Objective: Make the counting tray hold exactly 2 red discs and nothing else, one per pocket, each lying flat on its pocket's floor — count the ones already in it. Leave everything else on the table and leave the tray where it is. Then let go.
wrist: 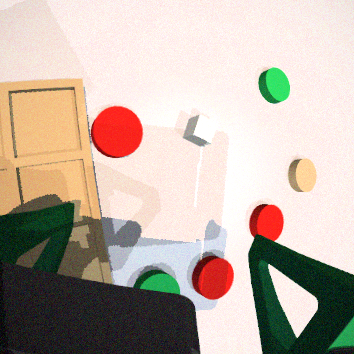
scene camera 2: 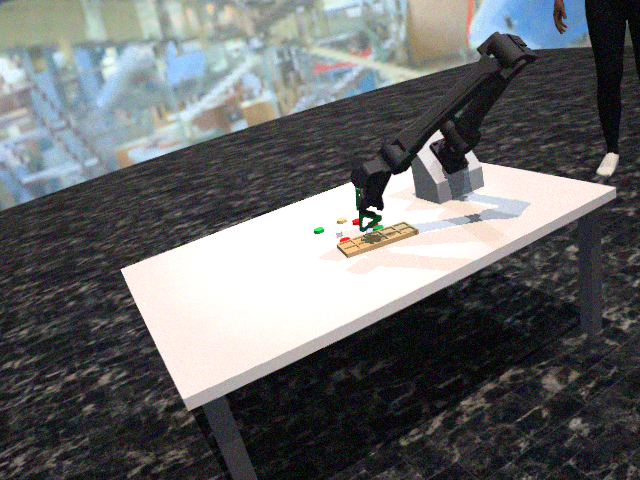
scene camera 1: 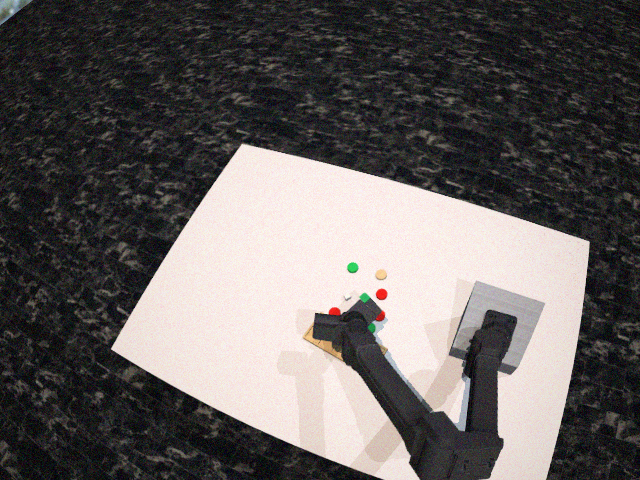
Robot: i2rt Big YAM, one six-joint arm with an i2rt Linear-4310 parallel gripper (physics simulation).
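Observation:
The tan counting tray (scene camera 1: 323, 345) (scene camera 2: 348, 252) (wrist: 85, 140) lies flat; no disc shows in its visible pockets, though arm, finger and shadow cover part of it. One red disc (scene camera 1: 334, 312) (scene camera 2: 344, 239) (wrist: 117, 131) lies on the table close beside the tray's long side. A second red disc (scene camera 1: 381, 293) (scene camera 2: 355, 221) (wrist: 266, 222) lies farther out, by the right fingertip in the wrist view. A third red disc (scene camera 1: 381, 315) (wrist: 213, 277) lies in shadow. My gripper (wrist: 165, 230) is open and empty, above the table, one finger over the tray in the wrist view.
A green disc (scene camera 1: 352, 267) (scene camera 2: 318, 230) (wrist: 274, 85) and a tan disc (scene camera 1: 381, 274) (scene camera 2: 341, 220) (wrist: 303, 175) lie farther out. Another green disc (scene camera 1: 371, 327) (scene camera 2: 378, 227) (wrist: 158, 284) lies near the tray. A small white cube (scene camera 1: 347, 297) (scene camera 2: 339, 234) (wrist: 202, 130) sits between discs.

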